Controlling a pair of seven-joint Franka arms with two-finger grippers.
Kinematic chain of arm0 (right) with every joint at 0, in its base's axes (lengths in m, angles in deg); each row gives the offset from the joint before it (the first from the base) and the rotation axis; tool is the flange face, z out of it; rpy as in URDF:
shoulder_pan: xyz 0 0 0.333 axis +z
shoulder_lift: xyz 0 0 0 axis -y
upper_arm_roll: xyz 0 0 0.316 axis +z
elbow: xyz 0.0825 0 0 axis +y
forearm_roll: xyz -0.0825 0 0.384 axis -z
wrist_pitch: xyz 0 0 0 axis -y
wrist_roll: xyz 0.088 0 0 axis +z
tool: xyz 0 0 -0.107 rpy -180 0 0
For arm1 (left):
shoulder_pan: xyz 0 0 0.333 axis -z
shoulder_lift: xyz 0 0 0 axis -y
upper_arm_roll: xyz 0 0 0.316 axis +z
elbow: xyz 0.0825 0 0 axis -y
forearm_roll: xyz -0.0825 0 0.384 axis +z
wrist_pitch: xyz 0 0 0 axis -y
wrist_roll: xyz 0.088 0 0 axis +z
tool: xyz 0 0 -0.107 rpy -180 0 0
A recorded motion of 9 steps. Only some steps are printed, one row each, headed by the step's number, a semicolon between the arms.
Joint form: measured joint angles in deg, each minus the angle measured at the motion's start. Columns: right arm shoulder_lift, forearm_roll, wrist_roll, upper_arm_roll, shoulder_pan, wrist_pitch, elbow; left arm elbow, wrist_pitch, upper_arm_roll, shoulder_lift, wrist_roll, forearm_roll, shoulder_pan.
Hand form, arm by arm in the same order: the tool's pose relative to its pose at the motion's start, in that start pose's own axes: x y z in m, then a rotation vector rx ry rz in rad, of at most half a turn. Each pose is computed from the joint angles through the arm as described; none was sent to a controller.
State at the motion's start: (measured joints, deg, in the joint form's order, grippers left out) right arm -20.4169 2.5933 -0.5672 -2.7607 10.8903 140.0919 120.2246; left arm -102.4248 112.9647 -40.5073 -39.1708 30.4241 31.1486 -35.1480
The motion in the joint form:
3: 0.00 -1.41 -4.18 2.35 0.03 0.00 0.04; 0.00 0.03 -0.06 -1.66 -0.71 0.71 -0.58
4: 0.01 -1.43 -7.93 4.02 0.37 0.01 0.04; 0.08 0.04 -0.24 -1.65 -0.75 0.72 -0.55
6: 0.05 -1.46 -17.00 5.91 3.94 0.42 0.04; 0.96 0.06 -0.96 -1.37 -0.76 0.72 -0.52
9: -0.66 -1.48 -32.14 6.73 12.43 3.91 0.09; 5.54 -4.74 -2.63 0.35 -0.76 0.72 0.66
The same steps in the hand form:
3: -0.0001 -0.0239 -0.0006 0.0297 -0.0009 0.0527; 0.0021 -0.0028 0.0149 -0.0048 -0.0206 0.0150
4: -0.0007 -0.0441 -0.0017 0.0398 -0.0013 0.0851; 0.0021 -0.0012 0.0133 -0.0061 -0.0177 0.0182
6: -0.0052 -0.0990 -0.0054 0.0523 0.0035 0.1506; 0.0045 0.0024 0.0010 -0.0127 0.0046 0.0209
9: -0.0214 -0.1927 -0.0076 0.0782 0.0407 0.2547; 0.0080 0.0088 -0.0490 0.0134 0.0388 0.0190

